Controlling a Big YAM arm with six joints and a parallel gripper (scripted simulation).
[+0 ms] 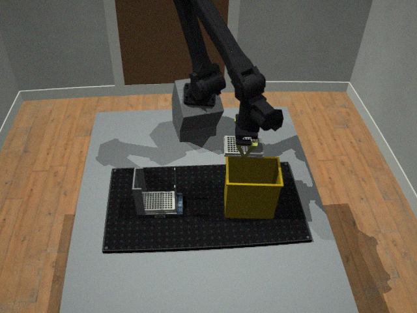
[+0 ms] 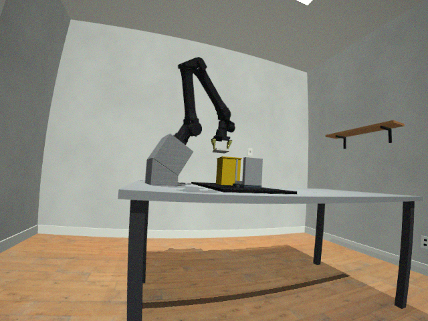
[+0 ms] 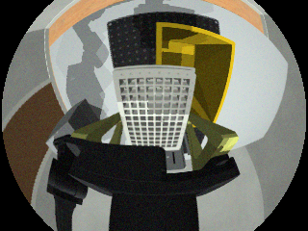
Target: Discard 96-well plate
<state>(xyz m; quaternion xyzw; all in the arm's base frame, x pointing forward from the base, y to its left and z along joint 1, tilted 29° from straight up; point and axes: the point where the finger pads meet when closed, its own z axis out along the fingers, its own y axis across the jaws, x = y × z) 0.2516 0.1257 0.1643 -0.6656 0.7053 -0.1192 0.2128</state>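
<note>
Now: hand 70 mm short of the yellow plastics bin W1, 30 mm to the right of it and 130 mm above it.
</note>
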